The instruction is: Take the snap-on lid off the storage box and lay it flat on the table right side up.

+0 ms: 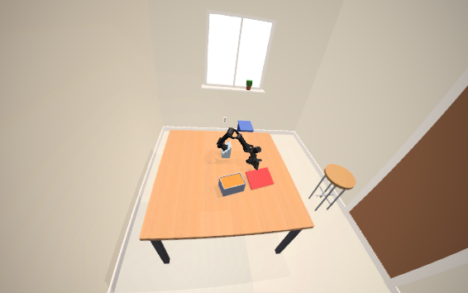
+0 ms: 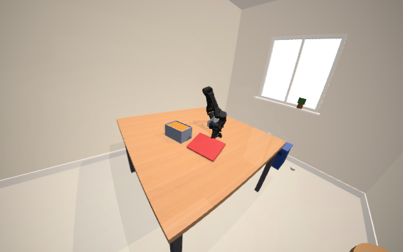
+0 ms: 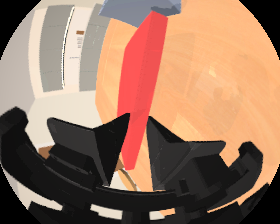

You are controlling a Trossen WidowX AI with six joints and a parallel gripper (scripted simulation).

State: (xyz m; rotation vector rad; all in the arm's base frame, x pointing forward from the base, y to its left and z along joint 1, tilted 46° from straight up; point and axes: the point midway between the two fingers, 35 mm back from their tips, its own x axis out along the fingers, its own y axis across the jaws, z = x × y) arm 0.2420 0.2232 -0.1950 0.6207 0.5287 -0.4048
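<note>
Now: the red lid 7 cm ahead of my gripper tip, 3 cm to the left of it and 2 cm below it. The rest, counted from my gripper tip: storage box 17 cm ahead, 24 cm to the right, 1 cm below.
</note>
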